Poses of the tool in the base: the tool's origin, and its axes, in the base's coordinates. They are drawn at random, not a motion.
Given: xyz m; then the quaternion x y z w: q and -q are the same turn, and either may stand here.
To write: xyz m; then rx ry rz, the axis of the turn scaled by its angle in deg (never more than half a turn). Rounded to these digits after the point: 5 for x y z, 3 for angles.
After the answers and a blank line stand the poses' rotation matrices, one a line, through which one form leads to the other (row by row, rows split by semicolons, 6 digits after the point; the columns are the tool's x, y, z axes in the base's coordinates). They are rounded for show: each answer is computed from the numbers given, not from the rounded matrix.
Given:
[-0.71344 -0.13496 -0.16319 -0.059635 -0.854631 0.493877 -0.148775]
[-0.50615 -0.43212 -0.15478 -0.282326 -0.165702 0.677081 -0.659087]
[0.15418 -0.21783 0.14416 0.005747 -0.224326 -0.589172 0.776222]
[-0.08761 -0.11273 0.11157 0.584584 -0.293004 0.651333 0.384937]
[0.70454 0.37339 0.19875 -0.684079 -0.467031 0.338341 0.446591]
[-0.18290 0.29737 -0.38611 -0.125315 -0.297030 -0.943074 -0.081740]
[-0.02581 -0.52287 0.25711 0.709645 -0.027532 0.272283 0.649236]
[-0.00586 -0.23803 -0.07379 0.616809 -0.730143 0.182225 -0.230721]
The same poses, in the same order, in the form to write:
[-0.71344 -0.13496 -0.16319 9.823 140.776 -81.352]
[-0.50615 -0.43212 -0.15478 36.616 21.491 -87.814]
[0.15418 -0.21783 0.14416 0.713 -27.813 -73.049]
[-0.08761 -0.11273 0.11157 85.331 -42.769 95.074]
[0.70454 0.37339 0.19875 -97.060 -66.265 48.005]
[-0.18290 0.29737 -0.38611 21.453 50.850 161.450]
[-0.02581 -0.52287 0.25711 92.399 -3.585 35.453]
[-0.00586 -0.23803 -0.07379 -97.192 115.050 -28.714]

-0.948619 0.248885 0.195391; -0.045021 0.505058 -0.861910; -0.313200 -0.826422 -0.467902
0.028208 0.986075 -0.163891; -0.798947 -0.076294 -0.596542; -0.600740 0.147768 0.785670
0.205108 0.912079 -0.355026; -0.917235 0.305686 0.255411; 0.341482 0.273255 0.899290
-0.020171 -0.844014 0.535941; 0.158873 -0.531945 -0.831742; 0.987093 0.068370 0.144821
0.334815 0.336772 -0.880047; 0.941172 -0.164877 0.294976; -0.045760 -0.927038 -0.372164
-0.955229 -0.079729 0.284921; 0.228618 -0.810184 0.539756; 0.187804 0.580729 0.792139
0.850208 -0.392628 0.350699; 0.314476 -0.155469 -0.936448; 0.422198 0.906462 -0.008709
-0.132629 -0.816631 0.561715; -0.984804 0.172682 0.018521; -0.112123 -0.550722 -0.827124

